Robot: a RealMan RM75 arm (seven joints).
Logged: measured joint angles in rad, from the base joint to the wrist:
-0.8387, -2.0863, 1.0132, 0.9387, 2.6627, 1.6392, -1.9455
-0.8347, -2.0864, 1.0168, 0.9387, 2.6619, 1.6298, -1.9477
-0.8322, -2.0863, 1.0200, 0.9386, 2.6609, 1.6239, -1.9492
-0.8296, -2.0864, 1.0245, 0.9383, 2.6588, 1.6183, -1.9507
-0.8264, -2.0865, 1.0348, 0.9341, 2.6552, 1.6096, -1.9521
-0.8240, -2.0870, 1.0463, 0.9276, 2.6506, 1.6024, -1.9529
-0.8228, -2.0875, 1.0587, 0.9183, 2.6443, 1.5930, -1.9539
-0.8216, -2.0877, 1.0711, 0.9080, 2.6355, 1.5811, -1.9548
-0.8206, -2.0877, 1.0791, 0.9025, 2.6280, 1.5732, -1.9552
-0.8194, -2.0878, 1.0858, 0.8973, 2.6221, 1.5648, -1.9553
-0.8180, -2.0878, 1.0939, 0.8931, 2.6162, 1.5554, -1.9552
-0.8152, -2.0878, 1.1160, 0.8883, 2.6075, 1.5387, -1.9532
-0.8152, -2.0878, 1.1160, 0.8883, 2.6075, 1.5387, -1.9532
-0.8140, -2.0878, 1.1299, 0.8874, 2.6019, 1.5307, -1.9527
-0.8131, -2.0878, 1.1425, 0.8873, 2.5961, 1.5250, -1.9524
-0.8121, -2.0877, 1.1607, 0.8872, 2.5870, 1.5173, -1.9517
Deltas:
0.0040, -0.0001, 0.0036, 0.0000, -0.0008, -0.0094, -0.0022
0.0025, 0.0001, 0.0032, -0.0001, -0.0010, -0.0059, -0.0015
0.0026, -0.0001, 0.0045, -0.0003, -0.0021, -0.0056, -0.0015
0.0032, -0.0001, 0.0103, -0.0042, -0.0036, -0.0087, -0.0014
0.0024, -0.0005, 0.0115, -0.0065, -0.0046, -0.0072, -0.0008
0.0012, -0.0005, 0.0124, -0.0093, -0.0063, -0.0094, -0.0010
0.0012, -0.0002, 0.0124, -0.0103, -0.0088, -0.0119, -0.0009
0.0010, 0.0000, 0.0080, -0.0055, -0.0075, -0.0079, -0.0004
0.0012, -0.0001, 0.0067, -0.0052, -0.0059, -0.0084, -0.0001
0.0014, 0.0000, 0.0081, -0.0042, -0.0059, -0.0094, 0.0001
0.0028, 0.0000, 0.0221, -0.0048, -0.0087, -0.0167, 0.0020
0.0000, 0.0000, 0.0000, 0.0000, 0.0000, 0.0000, 0.0000
0.0012, 0.0000, 0.0139, -0.0009, -0.0056, -0.0080, 0.0005
0.0009, 0.0000, 0.0126, -0.0001, -0.0058, -0.0057, 0.0003
0.0010, 0.0001, 0.0182, -0.0001, -0.0091, -0.0077, 0.0007

